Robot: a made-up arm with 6 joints. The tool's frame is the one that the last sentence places. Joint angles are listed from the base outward.
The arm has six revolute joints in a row. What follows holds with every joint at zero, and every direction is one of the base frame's.
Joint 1 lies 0.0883 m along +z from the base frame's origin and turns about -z.
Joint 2 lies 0.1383 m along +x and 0.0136 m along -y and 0.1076 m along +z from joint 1 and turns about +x.
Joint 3 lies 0.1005 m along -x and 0.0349 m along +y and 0.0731 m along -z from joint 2 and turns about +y.
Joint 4 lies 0.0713 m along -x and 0.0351 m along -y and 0.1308 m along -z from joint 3 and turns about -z.
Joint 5 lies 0.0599 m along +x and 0.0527 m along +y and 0.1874 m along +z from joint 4 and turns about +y.
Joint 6 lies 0.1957 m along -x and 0.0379 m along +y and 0.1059 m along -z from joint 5 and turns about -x.
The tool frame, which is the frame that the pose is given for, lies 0.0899 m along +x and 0.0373 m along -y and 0.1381 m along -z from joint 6; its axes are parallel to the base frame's.
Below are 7 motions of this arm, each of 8 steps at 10 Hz.
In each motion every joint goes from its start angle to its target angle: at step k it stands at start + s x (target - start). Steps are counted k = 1, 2, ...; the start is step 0. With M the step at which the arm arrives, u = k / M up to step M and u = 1 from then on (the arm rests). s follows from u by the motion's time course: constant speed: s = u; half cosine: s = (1 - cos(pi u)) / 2; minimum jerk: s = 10 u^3 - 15 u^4 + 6 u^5.
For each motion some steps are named. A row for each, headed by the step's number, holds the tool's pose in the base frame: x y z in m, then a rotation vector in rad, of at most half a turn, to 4 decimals.
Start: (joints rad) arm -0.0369 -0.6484 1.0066 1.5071 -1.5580 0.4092
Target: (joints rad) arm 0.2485 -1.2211 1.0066 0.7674 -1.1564 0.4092
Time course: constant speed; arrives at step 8
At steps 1, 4, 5, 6, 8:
1: -0.0297 -0.2694 0.3096 -2.4421 -0.5806 -0.4497
4: -0.0504 -0.2671 0.2877 -2.3942 -0.3838 -0.4621
5: -0.0589 -0.2648 0.2809 -2.3785 -0.3084 -0.4636
6: -0.0682 -0.2615 0.2745 -2.3625 -0.2281 -0.4646
8: -0.0891 -0.2515 0.2631 -2.3283 -0.0530 -0.4661

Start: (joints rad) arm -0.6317 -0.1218 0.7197 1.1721 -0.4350 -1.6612
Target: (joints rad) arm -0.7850 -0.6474 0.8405 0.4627 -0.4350 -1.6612
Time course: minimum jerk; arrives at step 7
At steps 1, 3, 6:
1: 0.0467 0.0692 -0.0629 0.8906 -0.3265 -0.2256
3: 0.0195 0.0600 -0.0670 0.8508 -0.1828 -0.0370
6: -0.0297 0.0211 -0.0681 0.7261 0.0898 0.2172

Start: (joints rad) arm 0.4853 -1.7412 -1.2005 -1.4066 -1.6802 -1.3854
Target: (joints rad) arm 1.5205 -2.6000 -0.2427 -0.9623 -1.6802 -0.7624
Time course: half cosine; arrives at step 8
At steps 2, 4, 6, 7, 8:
2: -0.2552 -0.2685 -0.0010 0.7942 1.3118 1.6452
4: -0.3297 -0.1443 0.0330 0.6956 0.9757 1.0410
6: -0.3502 -0.0584 0.0792 0.4166 0.9078 0.4576
7: -0.3539 -0.0392 0.1009 0.3181 0.9426 0.2973
8: -0.3551 -0.0328 0.1096 0.2834 0.9608 0.2441

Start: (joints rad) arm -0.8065 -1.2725 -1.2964 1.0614 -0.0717 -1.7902
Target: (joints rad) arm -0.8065 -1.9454 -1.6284 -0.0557 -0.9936 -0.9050
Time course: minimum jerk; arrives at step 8
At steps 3, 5, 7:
3: 0.1176 0.1202 0.0348 0.9075 -0.6734 2.2999
5: 0.1635 0.1212 0.0305 0.0424 -0.7167 2.9921
7: 0.1590 0.1048 0.0096 0.2188 0.4667 -2.7651

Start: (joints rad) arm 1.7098 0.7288 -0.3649 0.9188 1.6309 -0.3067
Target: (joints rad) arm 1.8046 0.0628 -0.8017 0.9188 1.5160 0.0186
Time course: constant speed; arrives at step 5
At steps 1, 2, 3, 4, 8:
1: 0.1545 0.1169 0.3340 2.2467 -0.4310 -1.3527
2: 0.1833 0.1223 0.2888 2.0262 -0.4424 -1.5238
3: 0.2022 0.1252 0.2387 1.7949 -0.4301 -1.6762
4: 0.2099 0.1262 0.1860 1.5555 -0.3964 -1.8086
8: 0.2062 0.1261 0.1333 1.3107 -0.3433 -1.9199

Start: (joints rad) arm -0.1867 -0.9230 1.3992 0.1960 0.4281 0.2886
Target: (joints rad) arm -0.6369 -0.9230 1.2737 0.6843 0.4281 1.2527
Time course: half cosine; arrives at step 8
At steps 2, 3, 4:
2: -0.1109 0.0584 0.2295 -1.2700 1.6300 -0.6049
3: -0.1020 0.0469 0.2337 -1.4706 1.6023 -0.5292
4: -0.0887 0.0386 0.2377 -1.7014 1.5626 -0.4546

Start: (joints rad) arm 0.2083 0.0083 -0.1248 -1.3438 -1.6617 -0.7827
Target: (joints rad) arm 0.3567 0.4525 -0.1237 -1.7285 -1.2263 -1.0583
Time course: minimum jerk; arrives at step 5
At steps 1, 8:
1: -0.0577 0.3330 0.0788 1.4296 -1.1575 1.5980
8: -0.1395 0.3183 0.0777 1.6353 -0.8383 1.9599

